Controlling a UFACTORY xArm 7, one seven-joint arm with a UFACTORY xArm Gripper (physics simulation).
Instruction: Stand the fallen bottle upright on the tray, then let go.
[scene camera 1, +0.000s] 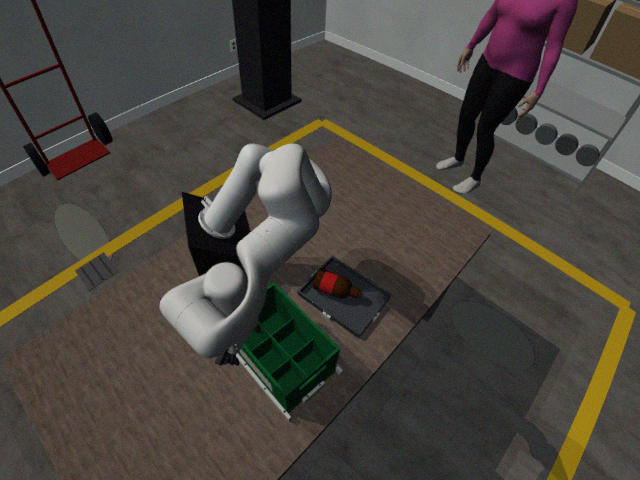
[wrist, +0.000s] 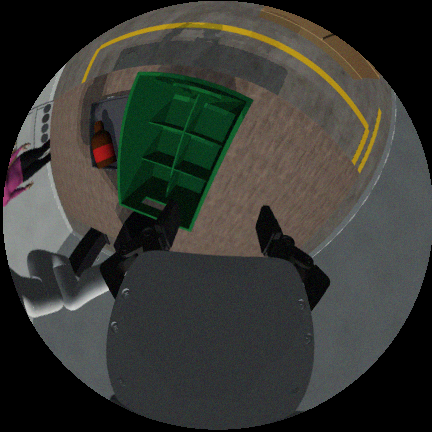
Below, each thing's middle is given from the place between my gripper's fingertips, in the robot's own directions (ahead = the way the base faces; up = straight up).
Now: the brown bottle (scene camera 1: 333, 284) 39 cm to the left of my hand, 22 cm below it and 4 cm behind it.
